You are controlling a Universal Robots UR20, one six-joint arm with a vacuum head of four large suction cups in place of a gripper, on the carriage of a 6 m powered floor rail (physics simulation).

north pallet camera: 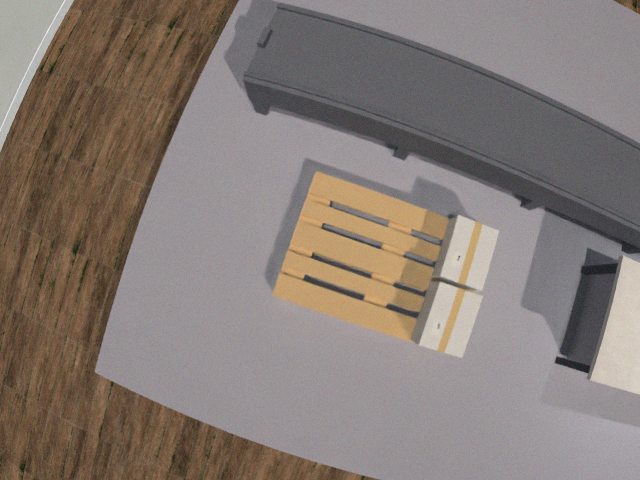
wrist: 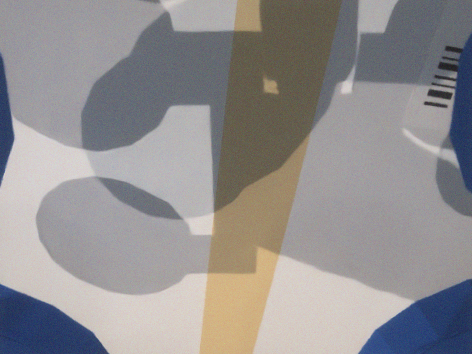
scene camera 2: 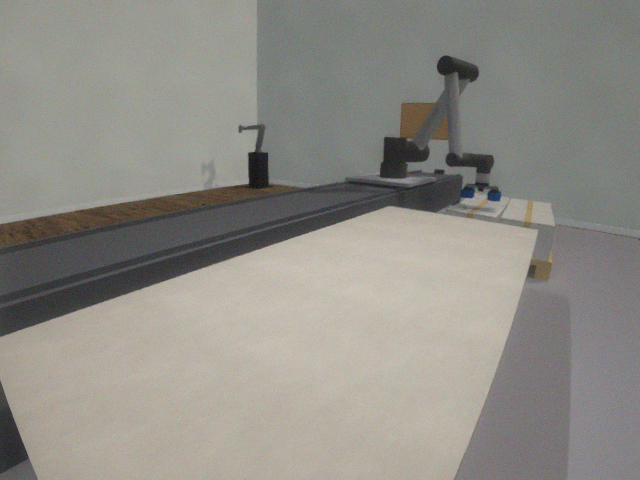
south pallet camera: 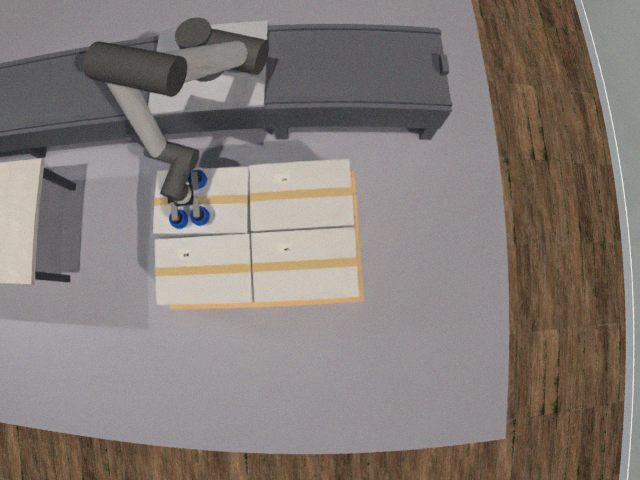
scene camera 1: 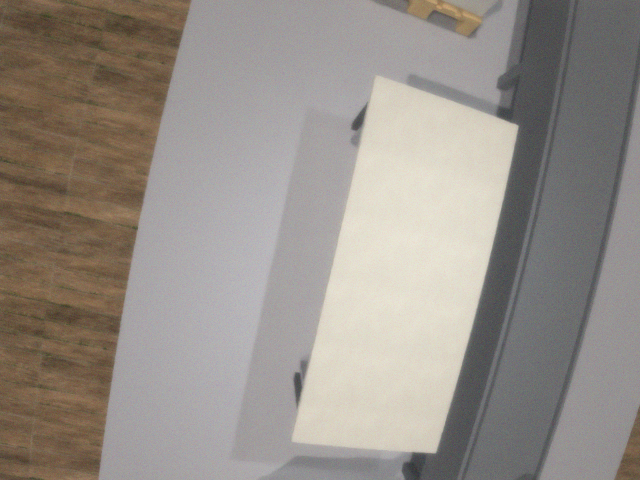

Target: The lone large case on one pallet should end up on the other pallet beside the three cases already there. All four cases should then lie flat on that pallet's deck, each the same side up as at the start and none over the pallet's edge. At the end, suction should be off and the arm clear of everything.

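Seen in the pictures: hand, its tool point: (wrist: 233, 257) (scene camera 2: 480, 197); arm's base, origin of its link: (scene camera 2: 393, 177).
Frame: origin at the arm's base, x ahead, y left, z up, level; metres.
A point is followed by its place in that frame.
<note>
Four large white cases with tan tape lie flat in a two-by-two block on the south pallet (scene camera 2: 541, 269) @(y -0.294, x 1.364, z -0.491 m) (south pallet camera: 266, 303) @(y 0.327, x 1.378, z -0.426 m). The case at the upper left in the south pallet view (south pallet camera: 227, 221) @(y 0.140, x 0.924, z -0.166 m) (wrist: 150, 325) @(y 0.106, x 0.865, z -0.167 m) is under my suction head and close beside its neighbours. The others are the upper right case (south pallet camera: 305, 211) @(y 0.574, x 0.876, z -0.167 m), the lower left case (south pallet camera: 204, 288) @(y 0.009, x 1.296, z -0.166 m) and the lower right case (south pallet camera: 305, 282) @(y 0.570, x 1.262, z -0.166 m). My suction head (south pallet camera: 188, 199) @(y -0.069, x 0.813, z -0.077 m) (scene camera 2: 481, 194) @(y -0.069, x 0.813, z -0.077 m) (wrist: 236, 177) hangs over the first case with a gap below its blue cups, holding nothing. The pallet's edge under the left cases is hidden.
The north pallet (north pallet camera: 351, 193) @(y -4.670, x 0.663, z -0.427 m) (scene camera 1: 467, 25) @(y -3.720, x 0.661, z -0.487 m) carries two smaller white cases (north pallet camera: 466, 253) @(y -3.925, x 0.809, z -0.220 m) (north pallet camera: 450, 320) @(y -3.907, x 1.206, z -0.180 m) at one end. A cream table (scene camera 1: 403, 268) @(y -2.070, x 0.956, z -0.040 m) (scene camera 2: 310, 320) @(y -2.404, x 0.931, z -0.040 m) (north pallet camera: 625, 330) @(y -2.755, x 0.941, z -0.040 m) (south pallet camera: 18, 222) @(y -1.257, x 0.913, z -0.040 m) stands between the pallets. The dark rail (scene camera 2: 206, 227) (north pallet camera: 439, 87) (south pallet camera: 356, 67) runs alongside.
</note>
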